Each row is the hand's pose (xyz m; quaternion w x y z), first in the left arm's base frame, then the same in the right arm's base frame.
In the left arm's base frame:
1: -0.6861 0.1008 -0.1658 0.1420 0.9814 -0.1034 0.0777
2: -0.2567 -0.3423 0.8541 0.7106 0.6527 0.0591 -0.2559
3: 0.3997 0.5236 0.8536 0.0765 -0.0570 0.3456 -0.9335
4: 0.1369 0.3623 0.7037 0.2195 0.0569 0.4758 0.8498
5: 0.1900 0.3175 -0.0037 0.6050 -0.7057 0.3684 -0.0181
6: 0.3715 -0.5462 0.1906 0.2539 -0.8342 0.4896 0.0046
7: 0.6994 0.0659 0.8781 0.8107 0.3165 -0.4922 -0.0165
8: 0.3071 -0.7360 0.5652 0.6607 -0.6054 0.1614 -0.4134
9: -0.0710 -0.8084 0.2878 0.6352 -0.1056 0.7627 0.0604
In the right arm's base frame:
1: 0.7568 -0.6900 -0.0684 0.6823 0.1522 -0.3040 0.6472
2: 0.3391 0.3869 -0.3629 0.6571 -0.1102 -0.7401 0.0910
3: 1.3032 0.7579 -0.0260 0.0358 -0.5690 0.5637 0.5977
4: 1.1077 0.4839 -0.0911 0.6020 -0.5236 0.5988 -0.0698
5: 1.1109 -0.0038 0.4260 0.0742 0.5491 0.0803 0.8286
6: 0.2817 0.3256 0.5695 0.2005 0.3325 -0.2157 0.8959
7: 0.9028 1.0093 0.2505 0.1873 -0.5667 -0.7331 0.3259
8: 0.0638 0.5757 0.3040 0.2063 0.3696 0.4791 0.7690
9: -0.0571 0.1236 0.2254 0.6046 -0.3239 -0.0609 -0.7252

